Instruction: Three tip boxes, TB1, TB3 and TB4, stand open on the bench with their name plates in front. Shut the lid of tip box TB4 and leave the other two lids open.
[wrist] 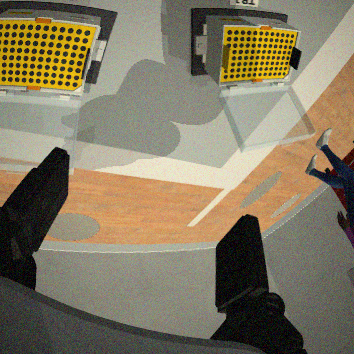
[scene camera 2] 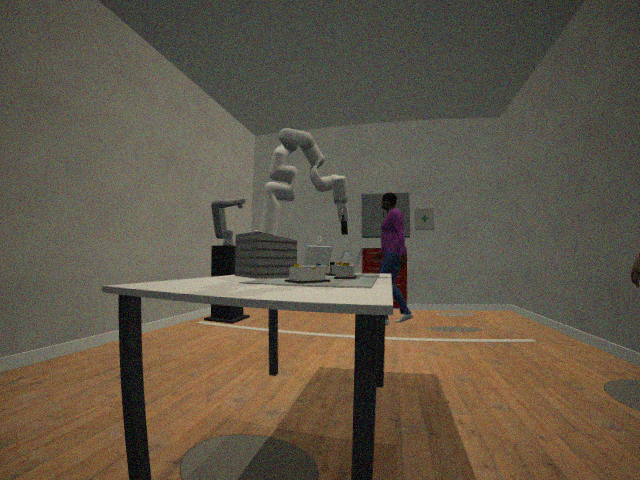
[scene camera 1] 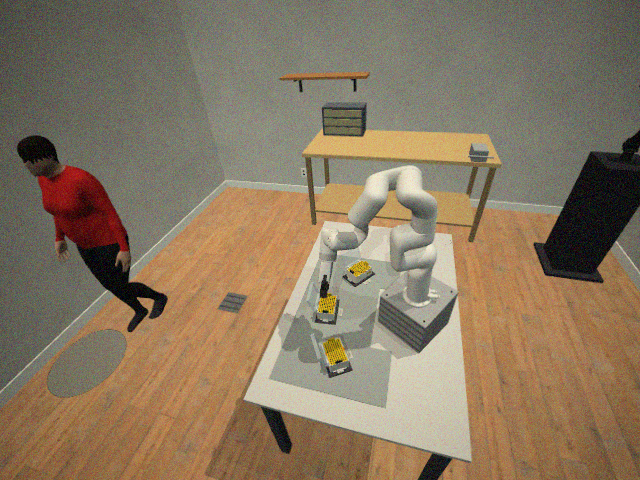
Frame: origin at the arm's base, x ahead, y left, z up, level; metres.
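Seen in the pictures: gripper, between the fingertips: [wrist: 150,203] [scene camera 2: 344,231] [scene camera 1: 324,293]; arm's base, origin of its link: [scene camera 2: 267,237] [scene camera 1: 417,295].
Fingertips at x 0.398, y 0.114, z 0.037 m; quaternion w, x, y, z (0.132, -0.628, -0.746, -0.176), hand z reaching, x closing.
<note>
Offsets run from my fingertips to a thing's top centre. "spot": to the spot under its first point. Level surfaces: height alone.
Tip box TB4 @(dy -0.372, dx -0.096, dz -0.176 m) [scene camera 1: 359,269] [scene camera 2: 308,273] is the far box in scene camera 1; in scene camera 2 a pale lid @(spot: dy -0.432, dx -0.029, dz -0.134 m) [scene camera 2: 317,255] stands upright behind it. Tip box TB3 @(dy -0.089, dx +0.022, dz -0.167 m) [scene camera 1: 326,305] [wrist: 40,56] is the middle box, its clear lid @(spot: dy -0.067, dx +0.084, dz -0.163 m) [wrist: 40,115] open. Tip box TB1 @(dy +0.158, dx -0.084, dz -0.167 m) [scene camera 1: 334,351] [wrist: 257,54] is the near box, its clear lid [wrist: 270,117] tilted open. TB1's name plate @(spot: dy +0.124, dx -0.137, dz -0.240 m) [wrist: 244,2] is partly cut off at the wrist view's top edge. My gripper [scene camera 1: 324,295] [scene camera 2: 344,233] [wrist: 150,203] is open and empty, above the bench by TB3. TB4 does not show in the wrist view.
The boxes stand on a grey mat @(dz -0.242 m) [scene camera 1: 369,387] on the white bench @(dz -0.245 m) [scene camera 1: 429,413]. The arm's ribbed base block [scene camera 1: 416,315] [scene camera 2: 266,255] stands beside the mat. A wooden table [scene camera 1: 403,147] stands behind. People in red [scene camera 1: 85,206] and purple [scene camera 2: 392,232] stand off the bench.
</note>
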